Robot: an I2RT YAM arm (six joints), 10 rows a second.
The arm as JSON. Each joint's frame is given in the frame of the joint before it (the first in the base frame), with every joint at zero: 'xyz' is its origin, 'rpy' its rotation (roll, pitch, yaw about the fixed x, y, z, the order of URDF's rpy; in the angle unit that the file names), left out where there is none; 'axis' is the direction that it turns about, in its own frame. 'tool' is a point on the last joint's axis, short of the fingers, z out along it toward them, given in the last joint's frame.
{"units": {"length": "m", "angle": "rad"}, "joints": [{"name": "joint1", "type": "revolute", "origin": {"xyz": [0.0, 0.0, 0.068]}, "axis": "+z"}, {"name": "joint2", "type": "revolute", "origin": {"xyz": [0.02, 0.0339, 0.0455], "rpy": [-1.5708, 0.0, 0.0]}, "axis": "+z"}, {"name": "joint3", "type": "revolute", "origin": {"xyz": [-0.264, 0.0, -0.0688], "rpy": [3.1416, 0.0, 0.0]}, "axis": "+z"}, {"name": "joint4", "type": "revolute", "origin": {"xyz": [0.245, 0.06, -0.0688]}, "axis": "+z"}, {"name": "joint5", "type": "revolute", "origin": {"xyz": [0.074, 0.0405, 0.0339], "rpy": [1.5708, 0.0, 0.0]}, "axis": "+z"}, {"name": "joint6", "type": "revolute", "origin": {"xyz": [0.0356, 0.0, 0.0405], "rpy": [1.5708, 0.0, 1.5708]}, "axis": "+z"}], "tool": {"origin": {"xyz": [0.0, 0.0, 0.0], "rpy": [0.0, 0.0, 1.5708]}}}
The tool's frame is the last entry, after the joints.
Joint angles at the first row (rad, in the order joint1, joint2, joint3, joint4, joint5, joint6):
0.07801, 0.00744, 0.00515, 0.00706, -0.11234, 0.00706
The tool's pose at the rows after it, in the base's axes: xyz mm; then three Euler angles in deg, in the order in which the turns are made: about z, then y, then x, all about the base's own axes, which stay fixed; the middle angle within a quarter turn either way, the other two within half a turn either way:
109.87, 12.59, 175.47, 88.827, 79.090, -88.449
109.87, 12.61, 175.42, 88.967, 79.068, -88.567
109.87, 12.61, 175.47, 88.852, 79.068, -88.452
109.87, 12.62, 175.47, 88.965, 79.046, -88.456
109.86, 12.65, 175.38, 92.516, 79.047, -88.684
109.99, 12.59, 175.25, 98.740, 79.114, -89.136
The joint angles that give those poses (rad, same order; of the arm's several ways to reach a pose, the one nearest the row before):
0.07799, 0.00743, 0.00516, 0.00742, -0.11236, 0.00667
0.07807, 0.00745, 0.00513, 0.00709, -0.11267, 0.00705
0.07808, 0.00748, 0.00516, 0.00747, -0.11266, 0.00706
0.07803, 0.00752, 0.00516, 0.00751, -0.11309, 0.00896
0.07844, 0.00737, 0.00514, 0.00662, -0.11268, 0.06695
0.07804, 0.00932, 0.00514, 0.00704, -0.11194, 0.16766

